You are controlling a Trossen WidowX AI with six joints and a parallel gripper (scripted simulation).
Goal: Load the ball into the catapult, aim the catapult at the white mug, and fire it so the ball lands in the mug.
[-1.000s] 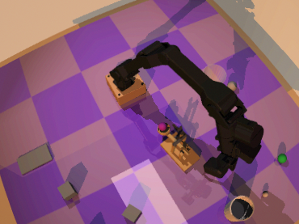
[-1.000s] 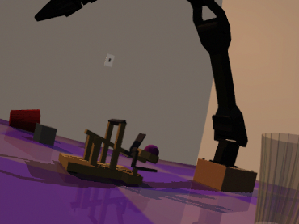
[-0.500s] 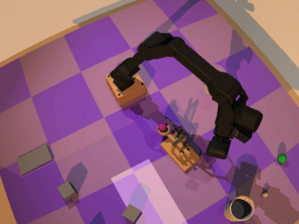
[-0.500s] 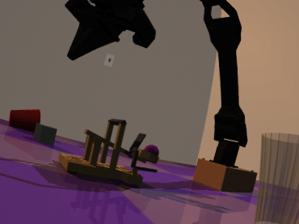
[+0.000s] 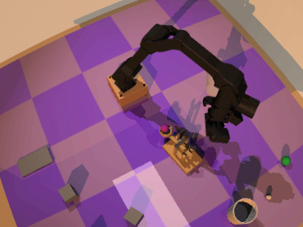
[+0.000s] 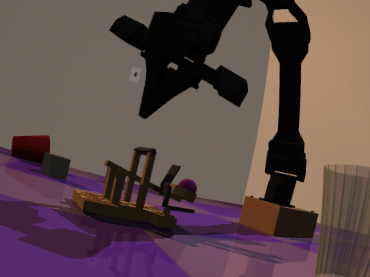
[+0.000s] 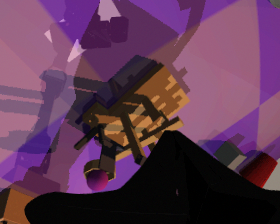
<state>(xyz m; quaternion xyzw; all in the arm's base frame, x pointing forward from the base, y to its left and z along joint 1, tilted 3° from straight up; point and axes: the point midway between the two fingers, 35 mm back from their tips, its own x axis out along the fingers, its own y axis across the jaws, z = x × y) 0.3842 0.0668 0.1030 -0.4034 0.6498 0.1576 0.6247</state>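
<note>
Right now the purple ball is 140 mm behind my gripper tip, 80 mm below it and 70 mm to the right of it. From my gripper tip the other things lie so: white mug 280 mm ahead, 110 mm below, 80 mm to the right; grey ball 300 mm to the left, 120 mm below, 90 mm behind; catapult 90 mm below, 70 mm behind, 50 mm to the right.
</note>
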